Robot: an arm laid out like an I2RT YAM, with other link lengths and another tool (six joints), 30 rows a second.
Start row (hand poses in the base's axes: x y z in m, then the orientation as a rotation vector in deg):
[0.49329, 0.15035, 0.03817, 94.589, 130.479, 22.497]
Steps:
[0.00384, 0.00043, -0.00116, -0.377, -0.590, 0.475]
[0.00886, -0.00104, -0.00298, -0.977, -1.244, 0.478]
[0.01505, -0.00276, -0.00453, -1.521, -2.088, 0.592]
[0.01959, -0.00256, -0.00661, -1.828, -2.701, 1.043]
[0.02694, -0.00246, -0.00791, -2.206, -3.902, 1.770]
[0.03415, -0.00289, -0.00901, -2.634, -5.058, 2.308]
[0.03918, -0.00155, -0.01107, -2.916, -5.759, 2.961]
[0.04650, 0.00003, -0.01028, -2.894, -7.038, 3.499]
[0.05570, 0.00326, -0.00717, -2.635, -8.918, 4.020]
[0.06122, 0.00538, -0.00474, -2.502, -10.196, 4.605]
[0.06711, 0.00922, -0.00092, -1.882, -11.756, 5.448]
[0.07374, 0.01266, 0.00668, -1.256, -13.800, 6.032]
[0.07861, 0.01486, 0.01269, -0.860, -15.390, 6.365]
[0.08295, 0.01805, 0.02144, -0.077, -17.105, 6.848]
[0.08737, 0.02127, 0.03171, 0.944, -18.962, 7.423]
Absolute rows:
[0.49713, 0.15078, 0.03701, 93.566, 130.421, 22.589]
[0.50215, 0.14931, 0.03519, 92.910, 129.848, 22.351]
[0.50834, 0.14759, 0.03364, 92.058, 129.245, 22.345]
[0.51288, 0.14779, 0.03156, 91.089, 129.149, 22.527]
[0.52023, 0.14789, 0.03026, 89.468, 128.850, 23.108]
[0.52744, 0.14746, 0.02916, 88.054, 128.397, 23.546]
[0.53247, 0.14880, 0.02710, 86.840, 128.394, 23.855]
[0.53979, 0.15038, 0.02789, 85.572, 127.912, 24.895]
[0.54899, 0.15361, 0.03100, 84.098, 126.994, 26.607]
[0.55451, 0.15573, 0.03343, 82.828, 126.544, 27.756]
[0.56040, 0.15957, 0.03725, 81.337, 126.156, 29.703]
[0.56703, 0.16301, 0.04485, 79.847, 125.159, 31.893]
[0.57190, 0.16521, 0.05086, 78.771, 124.254, 33.443]
[0.57624, 0.16840, 0.05961, 77.618, 123.407, 35.531]
[0.58066, 0.17162, 0.06988, 76.367, 122.525, 37.976]

